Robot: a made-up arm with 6 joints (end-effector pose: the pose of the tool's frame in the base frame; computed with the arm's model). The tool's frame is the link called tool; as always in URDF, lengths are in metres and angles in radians.
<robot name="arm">
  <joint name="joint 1" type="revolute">
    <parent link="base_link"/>
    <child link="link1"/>
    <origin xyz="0 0 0.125" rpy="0 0 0"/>
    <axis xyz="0 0 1"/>
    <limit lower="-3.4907" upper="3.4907"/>
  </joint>
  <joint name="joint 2" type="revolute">
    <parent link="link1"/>
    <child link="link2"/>
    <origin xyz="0 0 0" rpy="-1.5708 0 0"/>
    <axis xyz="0 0 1"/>
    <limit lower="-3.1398" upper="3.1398"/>
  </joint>
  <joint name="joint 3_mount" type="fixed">
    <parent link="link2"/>
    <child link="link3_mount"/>
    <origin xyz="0 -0.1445 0" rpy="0 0 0"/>
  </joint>
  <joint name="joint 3" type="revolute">
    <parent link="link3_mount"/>
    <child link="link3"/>
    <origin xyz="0 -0.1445 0" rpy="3.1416 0 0"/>
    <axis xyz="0 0 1"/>
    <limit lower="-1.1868" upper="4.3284"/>
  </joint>
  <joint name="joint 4" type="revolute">
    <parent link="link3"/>
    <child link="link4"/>
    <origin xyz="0 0 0" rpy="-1.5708 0 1.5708"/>
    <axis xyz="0 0 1"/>
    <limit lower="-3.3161" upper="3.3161"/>
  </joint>
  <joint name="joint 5" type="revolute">
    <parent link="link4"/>
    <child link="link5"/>
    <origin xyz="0 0 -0.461" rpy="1.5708 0 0"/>
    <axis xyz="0 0 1"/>
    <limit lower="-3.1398" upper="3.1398"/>
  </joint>
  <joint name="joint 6" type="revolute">
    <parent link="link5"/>
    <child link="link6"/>
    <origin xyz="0 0 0.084" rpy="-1.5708 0 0"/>
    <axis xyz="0 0 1"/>
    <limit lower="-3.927" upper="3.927"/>
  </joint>
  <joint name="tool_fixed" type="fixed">
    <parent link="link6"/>
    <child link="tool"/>
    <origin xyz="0 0 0" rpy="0 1.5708 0"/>
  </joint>
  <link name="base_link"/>
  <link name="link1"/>
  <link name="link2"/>
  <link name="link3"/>
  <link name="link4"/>
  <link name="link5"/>
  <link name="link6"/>
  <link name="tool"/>
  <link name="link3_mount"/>
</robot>
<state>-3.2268 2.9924 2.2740 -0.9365 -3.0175 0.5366</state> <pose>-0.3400 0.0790 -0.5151 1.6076 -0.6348 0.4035</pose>
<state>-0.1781 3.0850 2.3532 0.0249 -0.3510 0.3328</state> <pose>0.3401 -0.1466 -0.4700 -0.2282 1.0952 0.0260</pose>
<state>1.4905 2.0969 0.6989 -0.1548 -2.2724 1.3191</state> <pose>0.1081 0.3087 -0.4765 0.8190 -1.6421 -0.8136</pose>
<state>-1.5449 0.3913 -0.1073 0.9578 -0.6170 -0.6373</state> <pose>-0.0341 -0.5490 0.2320 0.3914 1.0997 -1.7540</pose>
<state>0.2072 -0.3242 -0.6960 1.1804 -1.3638 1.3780</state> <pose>0.3644 0.0439 0.3038 -2.3401 1.7316 0.6218</pose>
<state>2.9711 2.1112 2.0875 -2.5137 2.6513 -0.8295</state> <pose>-0.7088 0.0531 -0.0839 1.4657 0.3909 -0.1735</pose>
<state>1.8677 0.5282 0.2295 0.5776 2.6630 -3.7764</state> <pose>-0.1082 0.5941 0.2828 0.5188 -1.3779 -0.8533</pose>
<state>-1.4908 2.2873 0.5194 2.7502 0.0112 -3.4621</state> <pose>0.0901 -0.1524 -0.5232 1.7866 1.0483 -1.6277</pose>
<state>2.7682 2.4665 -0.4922 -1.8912 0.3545 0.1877</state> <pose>0.2578 -0.1294 -0.1061 -1.3945 0.0783 0.0133</pose>
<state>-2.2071 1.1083 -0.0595 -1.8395 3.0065 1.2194</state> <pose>-0.1989 -0.3068 -0.2019 0.5284 -1.0523 0.9907</pose>
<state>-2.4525 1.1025 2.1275 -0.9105 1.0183 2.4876</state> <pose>-0.4603 -0.3124 0.6150 0.8138 -0.4889 1.8903</pose>
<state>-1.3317 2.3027 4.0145 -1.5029 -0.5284 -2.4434</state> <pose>0.0497 -0.2279 0.4001 2.1100 -0.1859 1.3497</pose>
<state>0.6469 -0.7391 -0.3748 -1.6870 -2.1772 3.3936</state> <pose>0.2062 0.1680 0.4249 -0.5141 -2.7003 1.4268</pose>
